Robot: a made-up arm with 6 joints. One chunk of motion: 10 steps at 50 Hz.
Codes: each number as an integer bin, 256 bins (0 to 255) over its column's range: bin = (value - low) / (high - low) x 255, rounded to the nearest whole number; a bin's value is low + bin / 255 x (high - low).
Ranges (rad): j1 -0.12..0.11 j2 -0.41..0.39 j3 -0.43..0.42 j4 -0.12..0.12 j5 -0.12..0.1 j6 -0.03..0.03
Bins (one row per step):
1: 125 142 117 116 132 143
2: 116 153 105 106 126 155
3: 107 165 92 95 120 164
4: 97 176 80 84 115 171
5: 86 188 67 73 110 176
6: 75 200 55 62 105 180
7: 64 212 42 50 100 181
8: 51 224 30 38 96 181
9: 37 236 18 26 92 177
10: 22 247 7 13 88 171
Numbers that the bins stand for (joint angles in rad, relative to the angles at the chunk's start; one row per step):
1: -0.0073 0.0355 -0.0400 -0.0108 -0.0061 0.0036
2: -0.0154 0.0700 -0.0800 -0.0202 -0.0113 0.0065
3: -0.0235 0.1076 -0.1233 -0.0306 -0.0165 0.0086
4: -0.0325 0.1422 -0.1633 -0.0409 -0.0208 0.0102
5: -0.0424 0.1798 -0.2067 -0.0513 -0.0251 0.0114
6: -0.0524 0.2175 -0.2467 -0.0616 -0.0294 0.0124
7: -0.0623 0.2551 -0.2900 -0.0729 -0.0337 0.0126
8: -0.0740 0.2927 -0.3300 -0.0842 -0.0372 0.0126
9: -0.0866 0.3304 -0.3700 -0.0955 -0.0406 0.0116
10: -0.1002 0.3649 -0.4067 -0.1078 -0.0441 0.0102

